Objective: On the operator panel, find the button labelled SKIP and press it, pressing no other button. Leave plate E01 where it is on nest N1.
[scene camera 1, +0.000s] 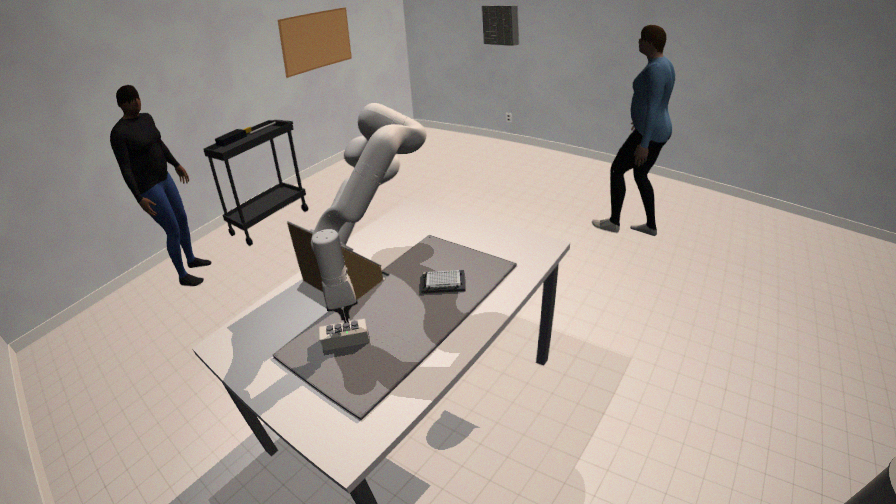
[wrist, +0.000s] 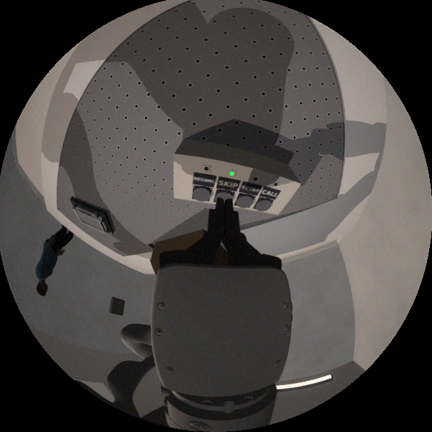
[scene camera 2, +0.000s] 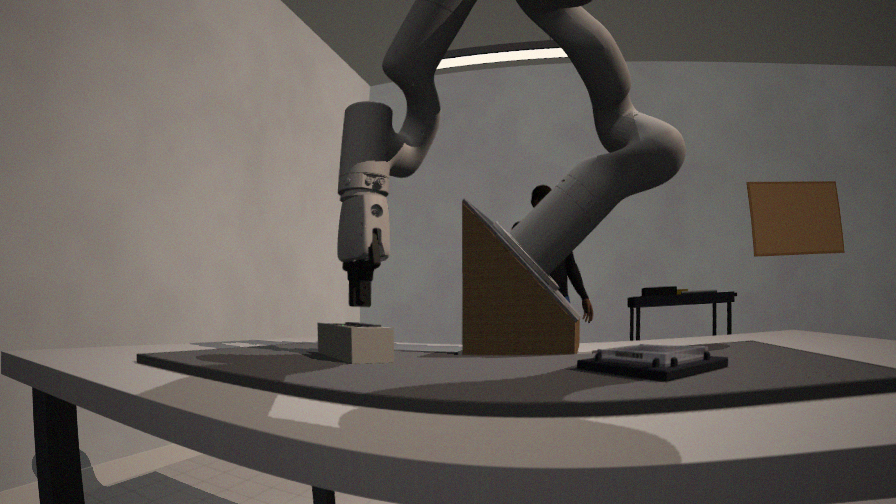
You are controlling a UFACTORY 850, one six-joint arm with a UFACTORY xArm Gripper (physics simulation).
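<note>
The operator panel (scene camera 1: 343,340) (scene camera 2: 372,344) (wrist: 185,169) is a pale box with a row of round grey buttons labelled RESUME, SKIP, one hard to read, and CALL. A small green light (wrist: 232,173) is lit above the SKIP label (wrist: 228,184). The SKIP button (wrist: 224,195) is partly hidden behind the fingertips in the wrist view. My gripper (scene camera 1: 343,319) (scene camera 2: 359,305) (wrist: 222,206) is shut and empty, pointing down above the panel, with a visible gap to its top in scene camera 2. Plate E01 (scene camera 1: 442,278) (scene camera 2: 651,354) (wrist: 91,218) sits on the dark nest N1 (scene camera 1: 442,290) (scene camera 2: 666,374).
The panel and nest stand on a dark perforated mat (scene camera 1: 401,376) (scene camera 2: 438,401) (wrist: 225,65) on the white table (scene camera 1: 350,452). A brown wedge-shaped arm mount (scene camera 1: 365,270) (scene camera 2: 513,300) stands behind. Two people and a black cart (scene camera 1: 250,142) are away from the table.
</note>
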